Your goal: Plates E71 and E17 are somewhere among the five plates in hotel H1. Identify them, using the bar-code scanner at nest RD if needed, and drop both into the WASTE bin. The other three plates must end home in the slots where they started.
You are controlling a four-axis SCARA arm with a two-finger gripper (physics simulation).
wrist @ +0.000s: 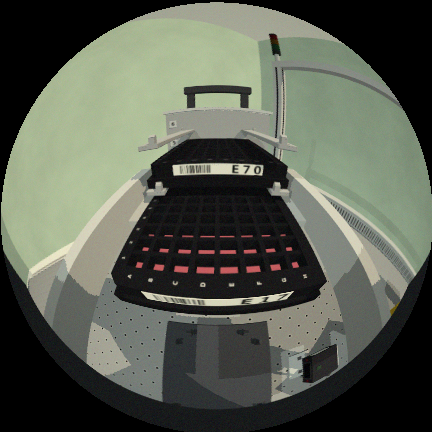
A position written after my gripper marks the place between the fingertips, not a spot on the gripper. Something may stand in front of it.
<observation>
In view: my gripper (216,176) and a dark nest stand (216,367).
</observation>
